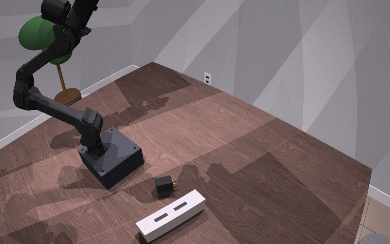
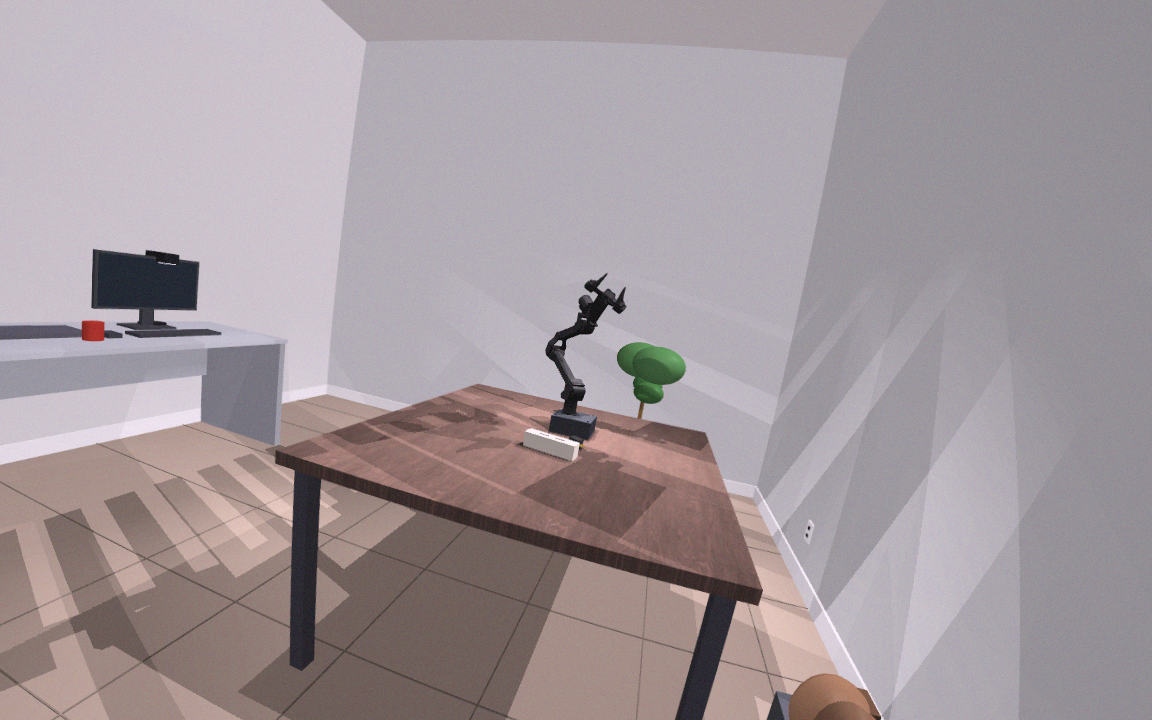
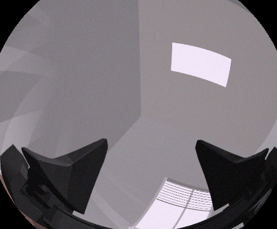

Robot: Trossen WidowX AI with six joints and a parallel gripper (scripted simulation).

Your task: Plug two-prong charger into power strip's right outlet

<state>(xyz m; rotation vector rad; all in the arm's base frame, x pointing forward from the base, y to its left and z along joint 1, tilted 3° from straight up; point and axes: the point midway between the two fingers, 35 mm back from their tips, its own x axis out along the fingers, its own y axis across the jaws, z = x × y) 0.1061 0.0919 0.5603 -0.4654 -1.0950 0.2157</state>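
Right now the two-prong charger is 16 cm ahead of my gripper tip, 3 cm to the right of it and 64 cm below it.
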